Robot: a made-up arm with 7 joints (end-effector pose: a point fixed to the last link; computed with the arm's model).
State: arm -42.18 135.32 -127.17 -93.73 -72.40 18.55 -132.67
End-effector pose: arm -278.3 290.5 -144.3 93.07 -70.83 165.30
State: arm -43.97 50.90 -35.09 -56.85 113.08 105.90 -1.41
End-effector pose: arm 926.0 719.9 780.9 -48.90 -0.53 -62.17
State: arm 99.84 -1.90 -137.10 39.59 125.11 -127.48 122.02
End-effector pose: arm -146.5 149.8 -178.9 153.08 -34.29 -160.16
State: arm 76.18 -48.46 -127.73 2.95 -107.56 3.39 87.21
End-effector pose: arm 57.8 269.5 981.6 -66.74 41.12 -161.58
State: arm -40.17 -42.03 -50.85 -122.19 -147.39 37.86 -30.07
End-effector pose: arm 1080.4 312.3 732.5 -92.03 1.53 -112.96
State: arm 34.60 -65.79 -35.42 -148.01 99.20 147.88 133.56
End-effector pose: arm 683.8 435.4 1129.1 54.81 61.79 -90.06
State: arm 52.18 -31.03 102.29 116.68 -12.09 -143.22 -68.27
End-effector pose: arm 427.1 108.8 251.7 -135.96 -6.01 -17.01
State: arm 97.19 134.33 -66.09 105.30 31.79 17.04 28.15
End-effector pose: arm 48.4 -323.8 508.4 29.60 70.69 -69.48
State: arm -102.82 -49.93 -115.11 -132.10 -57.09 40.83 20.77
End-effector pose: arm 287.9 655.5 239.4 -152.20 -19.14 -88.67
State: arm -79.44 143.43 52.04 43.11 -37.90 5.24 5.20
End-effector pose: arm 254.1 90.1 -339.2 133.41 -60.69 5.01
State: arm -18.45 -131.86 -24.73 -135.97 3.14 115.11 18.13
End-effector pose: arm 69.8 252.2 -564.7 174.65 -64.86 -142.18
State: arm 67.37 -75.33 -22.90 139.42 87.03 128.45 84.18
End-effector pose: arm -168.5 -123.0 1174.5 117.50 63.02 -45.89
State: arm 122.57 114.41 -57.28 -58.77 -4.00 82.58 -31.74
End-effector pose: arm -256.4 -307.2 471.6 -2.64 15.14 80.18
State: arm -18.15 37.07 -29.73 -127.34 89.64 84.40 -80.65
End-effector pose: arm 587.0 -531.3 653.4 -17.32 -4.34 -95.35
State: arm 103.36 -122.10 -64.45 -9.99 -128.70 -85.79 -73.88
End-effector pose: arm 329.5 -690.2 523.7 -153.21 45.87 -153.42
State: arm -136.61 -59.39 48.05 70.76 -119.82 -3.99 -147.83
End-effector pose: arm -602.7 -1.3 -133.2 62.71 0.51 -134.86
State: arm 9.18 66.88 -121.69 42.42 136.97 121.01 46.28
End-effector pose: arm -24.3 351.3 -964.9 -175.31 -13.16 -65.36
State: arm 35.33 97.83 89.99 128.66 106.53 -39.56 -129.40
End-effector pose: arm 265.9 -133.2 411.1 67.33 -4.83 106.42
